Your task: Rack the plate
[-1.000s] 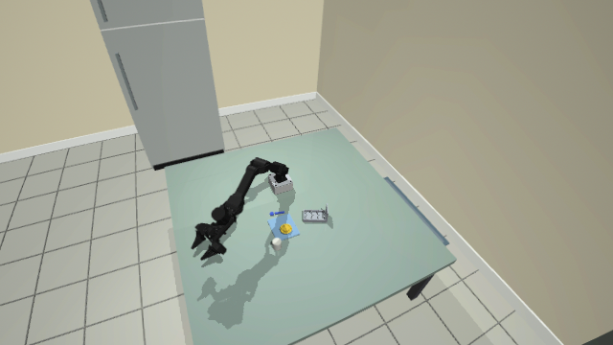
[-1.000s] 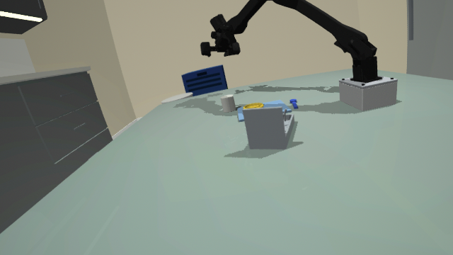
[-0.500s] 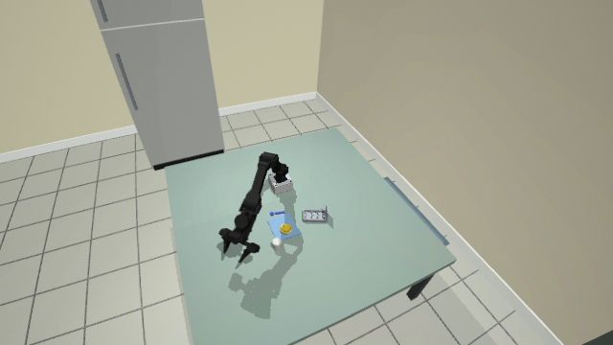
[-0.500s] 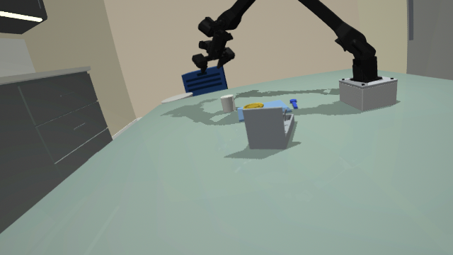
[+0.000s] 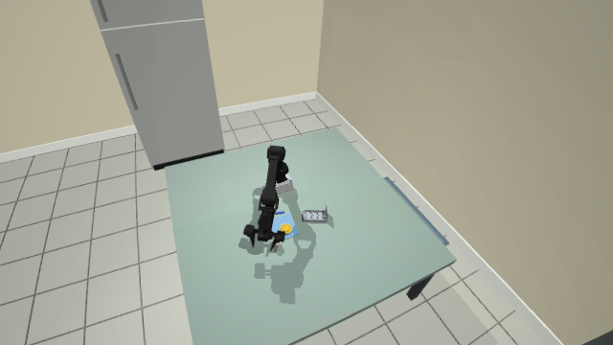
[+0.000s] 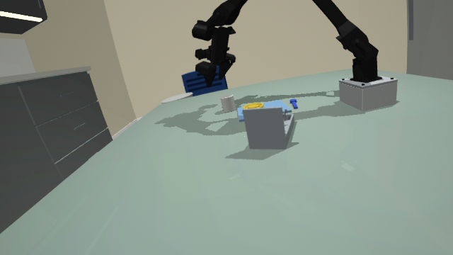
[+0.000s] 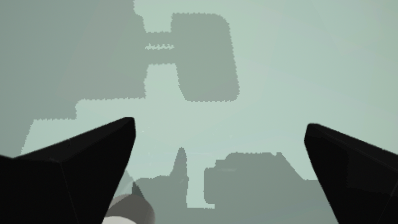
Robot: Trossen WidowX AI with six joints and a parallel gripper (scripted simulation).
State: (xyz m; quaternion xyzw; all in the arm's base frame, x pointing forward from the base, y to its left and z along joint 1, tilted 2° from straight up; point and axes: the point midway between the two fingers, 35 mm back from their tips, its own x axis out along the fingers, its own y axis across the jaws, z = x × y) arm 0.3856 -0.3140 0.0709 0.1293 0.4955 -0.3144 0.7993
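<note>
Right now the white cup is 90 mm to the left of my gripper tip, 70 mm below it and 30 mm behind it. From my gripper tip the other things lie so: grey dish rack 370 mm to the left, 90 mm behind, 70 mm below; small blue utensil 220 mm behind, 190 mm to the left, 90 mm below; yellow plate 180 mm to the left, 90 mm behind, 80 mm below.
</note>
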